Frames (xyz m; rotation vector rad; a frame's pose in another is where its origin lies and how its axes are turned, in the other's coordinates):
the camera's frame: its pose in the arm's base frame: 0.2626 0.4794 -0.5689 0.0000 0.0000 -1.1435
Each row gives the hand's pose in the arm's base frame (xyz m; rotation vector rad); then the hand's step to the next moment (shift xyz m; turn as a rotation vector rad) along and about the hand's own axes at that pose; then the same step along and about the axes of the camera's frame.
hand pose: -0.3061 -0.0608 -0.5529 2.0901 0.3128 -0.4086
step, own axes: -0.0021 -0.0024 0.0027 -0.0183 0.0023 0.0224
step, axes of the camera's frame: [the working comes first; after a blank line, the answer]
step, axes of the arm's base frame: -0.0033 -0.0012 -0.0023 -0.0195 -0.0214 -0.0018

-0.0003 -0.0035 -0.0023 0.0114 -0.0266 -0.0018
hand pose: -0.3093 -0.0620 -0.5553 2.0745 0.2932 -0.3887
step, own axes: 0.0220 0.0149 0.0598 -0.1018 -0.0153 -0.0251
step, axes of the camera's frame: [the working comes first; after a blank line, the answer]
step, axes of the arm's base frame: 0.0163 -0.0580 -0.0256 -0.0953 0.0242 0.0396

0.0595 -0.0092 -0.0256 -0.0615 -0.0767 0.0396
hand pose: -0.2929 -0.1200 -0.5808 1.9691 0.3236 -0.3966
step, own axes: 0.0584 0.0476 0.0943 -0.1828 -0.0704 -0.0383
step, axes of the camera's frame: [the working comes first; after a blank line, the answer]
step, axes of the arm's base frame: 0.0596 -0.1026 -0.0222 -0.1890 0.0549 0.0332

0.1181 0.0117 -0.0222 -0.1283 -0.1492 0.0332
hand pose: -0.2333 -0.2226 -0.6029 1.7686 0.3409 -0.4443
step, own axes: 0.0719 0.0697 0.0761 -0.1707 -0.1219 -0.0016
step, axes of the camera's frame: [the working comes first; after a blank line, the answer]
step, axes of the arm's base frame: 0.0863 -0.0909 0.0104 -0.2060 0.0314 -0.0243

0.1185 0.0409 0.0104 -0.1140 -0.1744 -0.0243
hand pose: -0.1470 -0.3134 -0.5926 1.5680 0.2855 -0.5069
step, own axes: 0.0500 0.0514 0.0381 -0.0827 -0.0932 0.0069
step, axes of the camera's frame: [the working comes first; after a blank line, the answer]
step, axes of the arm's base frame: 0.0624 -0.0475 0.0209 -0.1172 0.0100 -0.0417

0.0691 0.0371 0.0209 -0.0577 -0.1025 -0.0417
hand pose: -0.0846 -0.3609 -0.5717 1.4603 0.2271 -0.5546
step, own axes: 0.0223 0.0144 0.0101 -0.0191 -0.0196 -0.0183
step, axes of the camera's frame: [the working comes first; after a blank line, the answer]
step, axes of the arm's base frame: 0.0242 -0.0145 0.0033 -0.0225 0.0218 -0.0103

0.0232 0.0160 0.0033 -0.0291 -0.0114 -0.0103
